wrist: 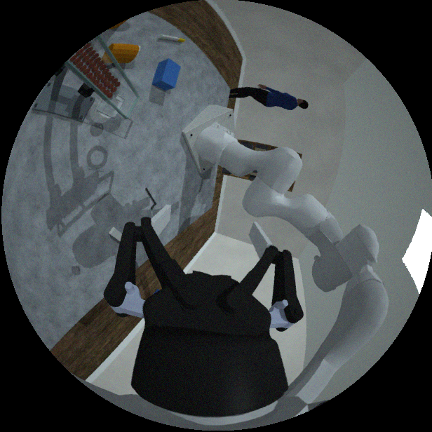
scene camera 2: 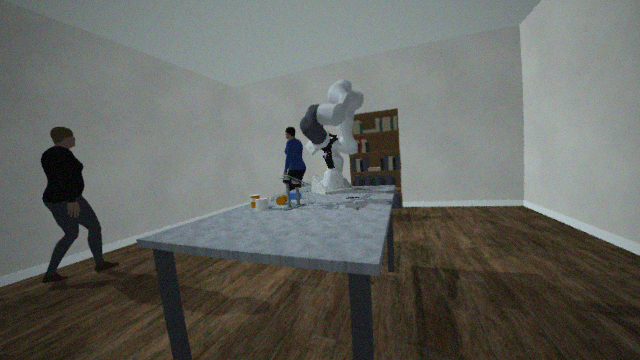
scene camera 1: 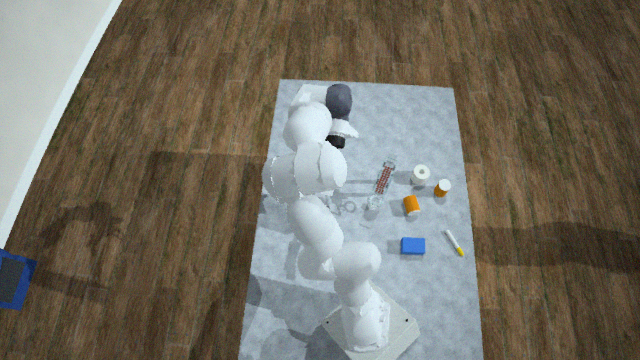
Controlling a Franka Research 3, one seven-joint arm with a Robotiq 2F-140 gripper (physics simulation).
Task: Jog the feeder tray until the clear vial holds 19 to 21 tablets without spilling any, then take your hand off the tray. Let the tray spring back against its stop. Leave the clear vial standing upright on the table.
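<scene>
The feeder tray is a clear, sloped trough with many red-brown tablets in its channel. It stands on raised supports. The clear vial appears upright by the tray's lower end. How many tablets are in it cannot be told. My gripper is wide open with nothing between its fingers. It hangs above the table on the left of the tray in scene camera 1, well apart from tray and vial. The arm hides its fingertips in that view.
To the tray's right in scene camera 1 are a white roll, an orange bottle with white cap, a lying orange bottle, a blue box and a marker. A dark bent rod lies near my gripper's side.
</scene>
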